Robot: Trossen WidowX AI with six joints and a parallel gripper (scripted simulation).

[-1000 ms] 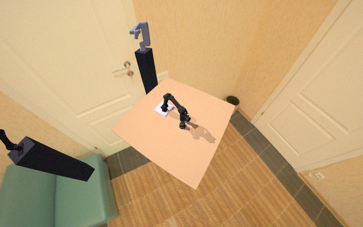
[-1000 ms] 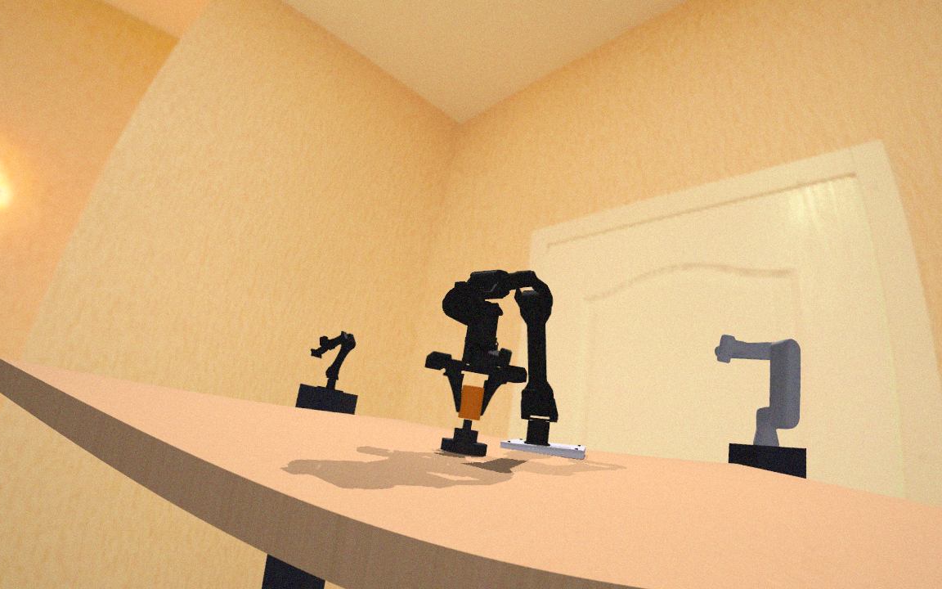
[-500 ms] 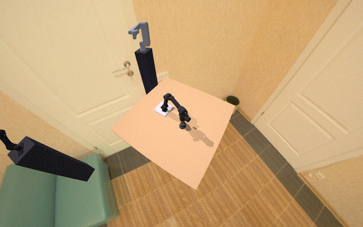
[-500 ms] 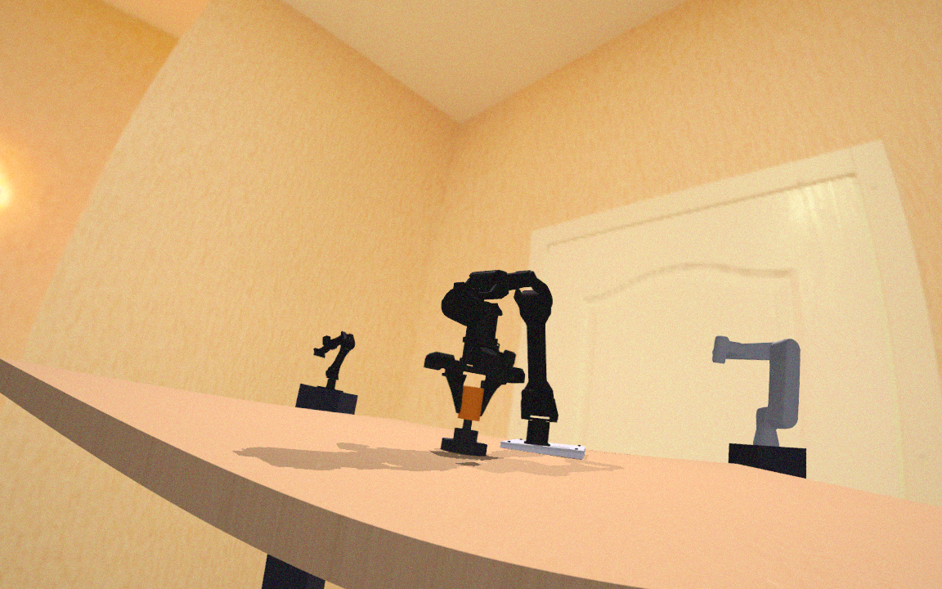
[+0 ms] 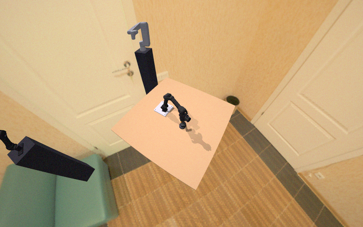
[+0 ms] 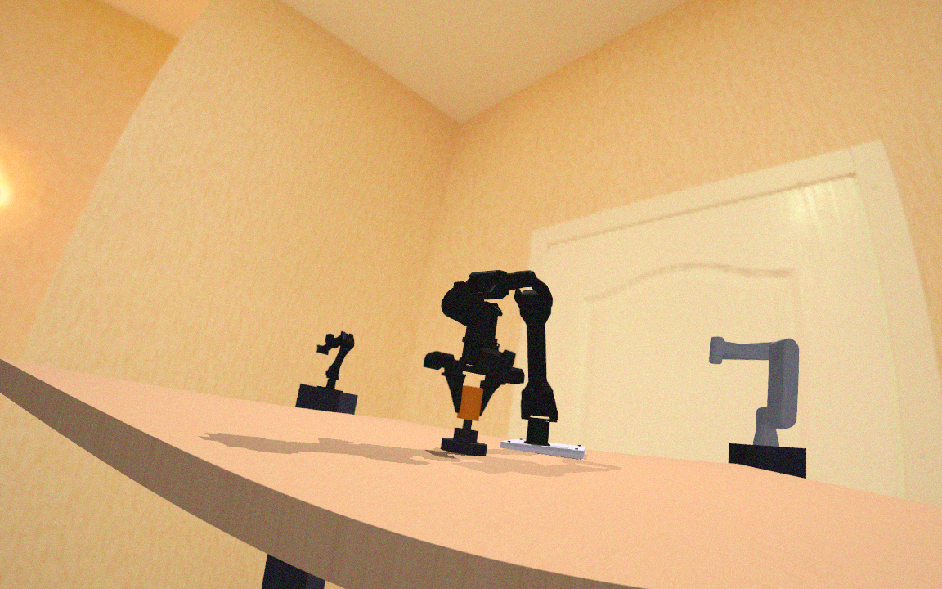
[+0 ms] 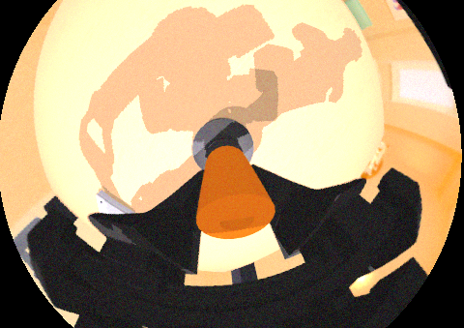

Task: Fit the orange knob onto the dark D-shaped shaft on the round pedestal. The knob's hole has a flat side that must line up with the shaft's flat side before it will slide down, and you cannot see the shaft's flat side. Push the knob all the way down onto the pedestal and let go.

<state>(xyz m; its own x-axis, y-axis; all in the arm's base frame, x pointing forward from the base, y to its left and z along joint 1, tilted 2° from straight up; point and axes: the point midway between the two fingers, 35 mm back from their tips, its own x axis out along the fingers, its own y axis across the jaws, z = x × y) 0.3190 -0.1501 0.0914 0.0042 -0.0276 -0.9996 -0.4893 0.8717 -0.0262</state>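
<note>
Right now my gripper tip is 20 mm below the orange knob. From my gripper tip the other things lie so: round pedestal 40 mm below.
</note>
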